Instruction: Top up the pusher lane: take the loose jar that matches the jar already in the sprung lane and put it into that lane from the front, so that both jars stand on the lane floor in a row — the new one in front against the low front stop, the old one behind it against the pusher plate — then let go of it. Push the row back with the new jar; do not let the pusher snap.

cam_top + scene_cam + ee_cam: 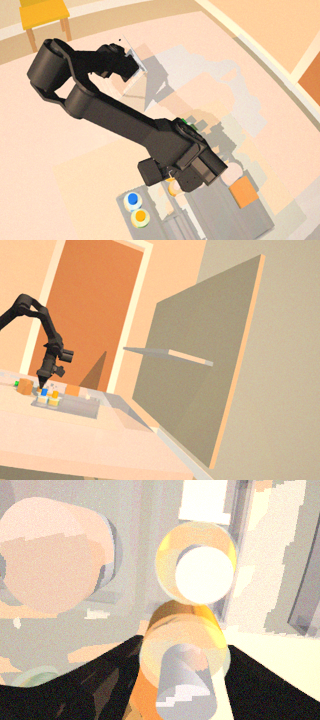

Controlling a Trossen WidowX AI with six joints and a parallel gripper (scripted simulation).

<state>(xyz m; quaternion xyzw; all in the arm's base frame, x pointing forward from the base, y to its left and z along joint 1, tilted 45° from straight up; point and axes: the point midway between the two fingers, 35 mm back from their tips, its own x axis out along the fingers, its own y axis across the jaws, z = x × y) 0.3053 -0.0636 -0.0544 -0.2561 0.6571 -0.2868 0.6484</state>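
The grey lane tray lies 180 mm ahead of my gripper tip, 30 mm to the right of it and 30 mm below it. Round my gripper tip: wall shelf (530 mm ahead, 310 mm above, 20 mm to the left); then white pusher bar (150 mm ahead, 40 mm to the right).
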